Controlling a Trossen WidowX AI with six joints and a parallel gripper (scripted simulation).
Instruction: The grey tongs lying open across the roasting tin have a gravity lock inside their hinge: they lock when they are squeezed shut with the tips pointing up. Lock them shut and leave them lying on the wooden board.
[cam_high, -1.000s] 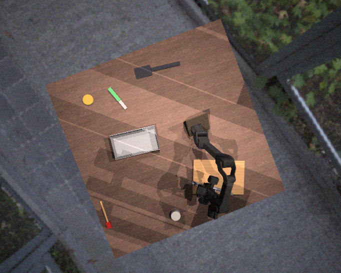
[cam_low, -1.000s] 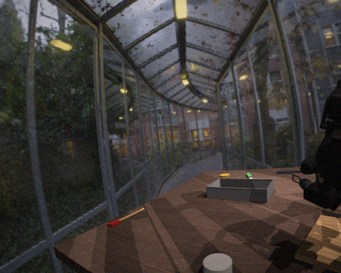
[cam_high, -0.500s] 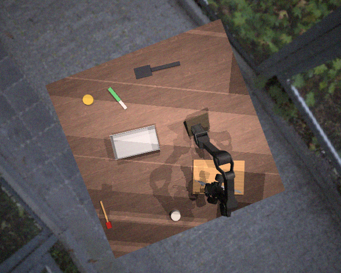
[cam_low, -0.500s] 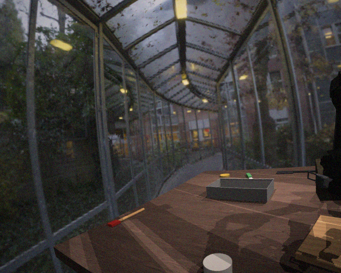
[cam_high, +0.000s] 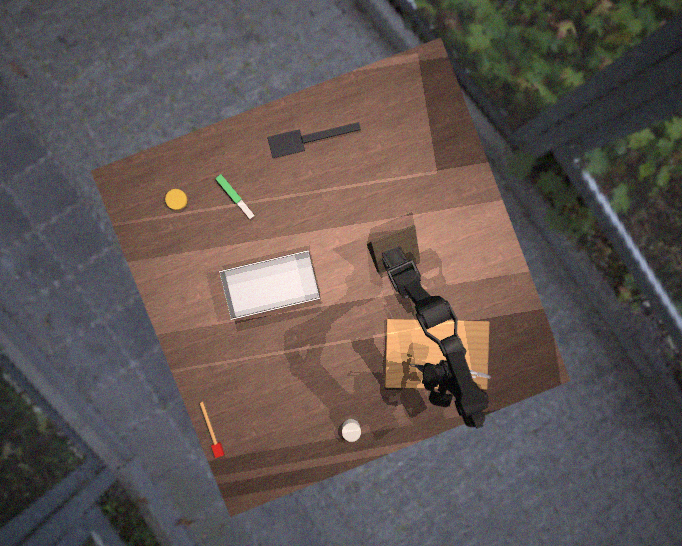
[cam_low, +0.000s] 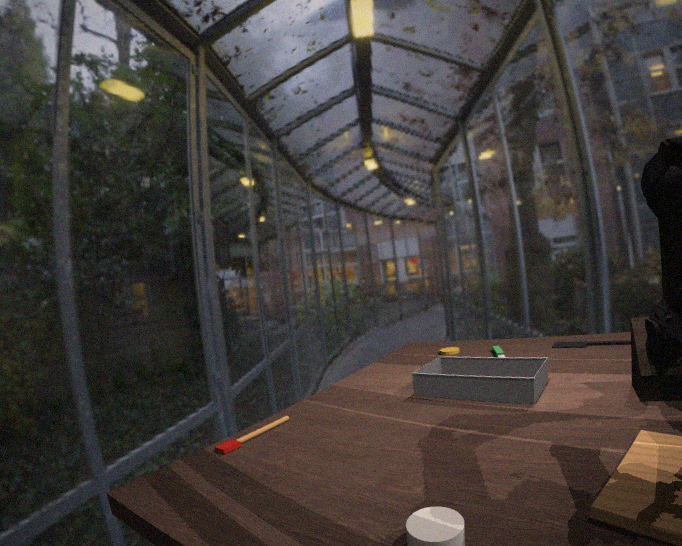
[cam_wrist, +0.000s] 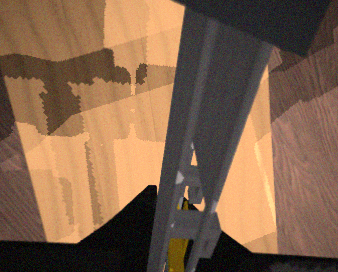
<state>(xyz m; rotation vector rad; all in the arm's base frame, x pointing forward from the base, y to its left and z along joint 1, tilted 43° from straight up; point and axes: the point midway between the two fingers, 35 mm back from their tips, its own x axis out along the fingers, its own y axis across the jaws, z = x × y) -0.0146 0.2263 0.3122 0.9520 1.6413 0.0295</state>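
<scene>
My gripper tip is 3 cm past the light wooden board and 12 cm above it. The rest, counted from my gripper tip: white cylinder: 34 cm ahead, 15 cm to the left, 11 cm below; grey roasting tin: 43 cm ahead, 42 cm to the right, 10 cm below; red-tipped wooden stick: 80 cm ahead, 1 cm to the left, 12 cm below.
</scene>
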